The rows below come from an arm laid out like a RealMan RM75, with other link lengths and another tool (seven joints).
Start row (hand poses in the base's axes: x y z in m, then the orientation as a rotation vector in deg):
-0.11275, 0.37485, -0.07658, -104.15, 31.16, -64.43
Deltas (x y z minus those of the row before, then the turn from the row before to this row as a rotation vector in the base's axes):
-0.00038, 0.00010, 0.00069, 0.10, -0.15, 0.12
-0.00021, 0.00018, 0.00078, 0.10, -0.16, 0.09
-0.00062, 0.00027, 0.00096, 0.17, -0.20, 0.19
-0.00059, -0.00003, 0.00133, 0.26, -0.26, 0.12
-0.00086, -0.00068, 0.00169, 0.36, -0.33, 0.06
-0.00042, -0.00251, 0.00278, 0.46, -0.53, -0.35
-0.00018, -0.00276, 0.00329, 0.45, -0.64, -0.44
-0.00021, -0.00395, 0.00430, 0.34, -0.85, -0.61
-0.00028, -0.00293, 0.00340, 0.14, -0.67, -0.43
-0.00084, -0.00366, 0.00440, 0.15, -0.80, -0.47
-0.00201, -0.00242, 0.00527, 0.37, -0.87, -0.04
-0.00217, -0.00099, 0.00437, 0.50, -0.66, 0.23
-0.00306, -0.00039, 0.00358, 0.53, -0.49, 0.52
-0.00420, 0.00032, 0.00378, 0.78, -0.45, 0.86
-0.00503, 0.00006, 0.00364, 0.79, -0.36, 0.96
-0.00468, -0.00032, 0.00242, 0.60, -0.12, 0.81
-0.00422, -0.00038, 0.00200, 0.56, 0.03, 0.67
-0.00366, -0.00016, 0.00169, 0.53, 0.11, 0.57
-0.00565, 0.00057, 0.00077, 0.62, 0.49, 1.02
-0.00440, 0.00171, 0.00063, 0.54, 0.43, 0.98
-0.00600, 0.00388, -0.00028, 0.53, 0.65, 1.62
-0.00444, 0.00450, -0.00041, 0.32, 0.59, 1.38
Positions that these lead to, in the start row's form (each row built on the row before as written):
-0.11313, 0.37495, -0.07589, -103.98, 31.00, -64.43
-0.11334, 0.37513, -0.07511, -103.80, 30.87, -64.46
-0.11396, 0.37540, -0.07415, -103.54, 30.65, -64.42
-0.11455, 0.37537, -0.07282, -103.16, 30.51, -64.44
-0.11541, 0.37469, -0.07113, -102.64, 30.43, -64.52
-0.11583, 0.37218, -0.06835, -101.87, 30.67, -65.00
-0.11601, 0.36942, -0.06506, -101.03, 30.92, -65.63
-0.11622, 0.36547, -0.06076, -100.12, 31.15, -66.60
-0.11650, 0.36254, -0.05736, -99.51, 31.22, -67.38
-0.11734, 0.35888, -0.05296, -98.80, 31.25, -68.29
-0.11935, 0.35646, -0.04769, -97.89, 30.95, -68.84
-0.12152, 0.35547, -0.04332, -97.04, 30.60, -68.97
-0.12458, 0.35508, -0.03974, -96.30, 30.11, -68.74
-0.12878, 0.35540, -0.03596, -95.40, 29.47, -68.13
-0.13381, 0.35546, -0.03232, -94.56, 28.80, -67.37
-0.13849, 0.35514, -0.02990, -94.03, 28.32, -66.61
-0.14271, 0.35476, -0.02790, -93.62, 28.04, -65.86
-0.14637, 0.35460, -0.02621, -93.28, 27.88, -65.14
-0.15202, 0.35517, -0.02544, -93.13, 27.62, -63.76
-0.15642, 0.35688, -0.02481, -93.00, 27.32, -62.49
-0.16242, 0.36076, -0.02509, -93.06, 26.61, -60.58
-0.16686, 0.36526, -0.02550, -93.23, 25.97, -58.98

